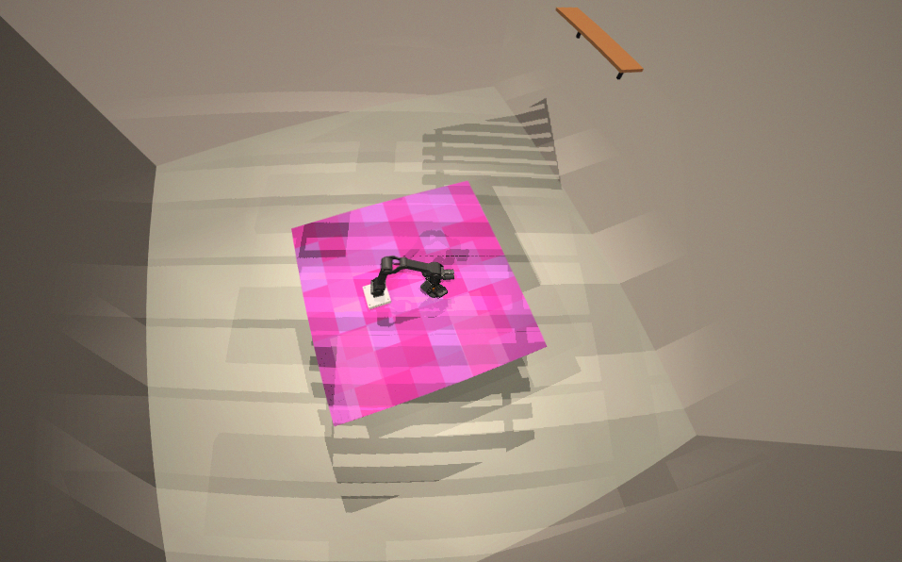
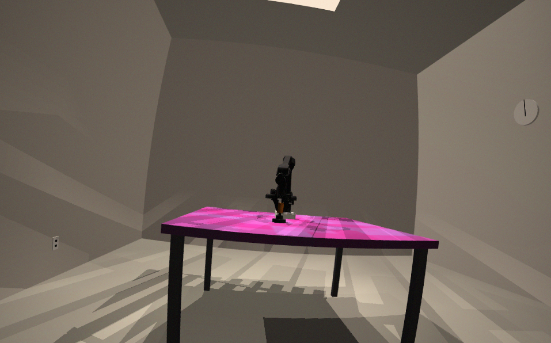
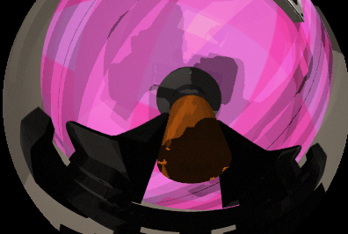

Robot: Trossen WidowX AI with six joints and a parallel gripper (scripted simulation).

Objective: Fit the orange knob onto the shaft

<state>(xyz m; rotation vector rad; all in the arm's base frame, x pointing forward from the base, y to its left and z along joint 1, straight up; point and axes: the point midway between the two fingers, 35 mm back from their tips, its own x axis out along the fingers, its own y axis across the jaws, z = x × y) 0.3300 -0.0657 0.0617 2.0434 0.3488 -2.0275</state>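
Right now my gripper tip is 20 mm below the orange knob. Also, from my gripper tip: dark round pedestal (40 mm below).
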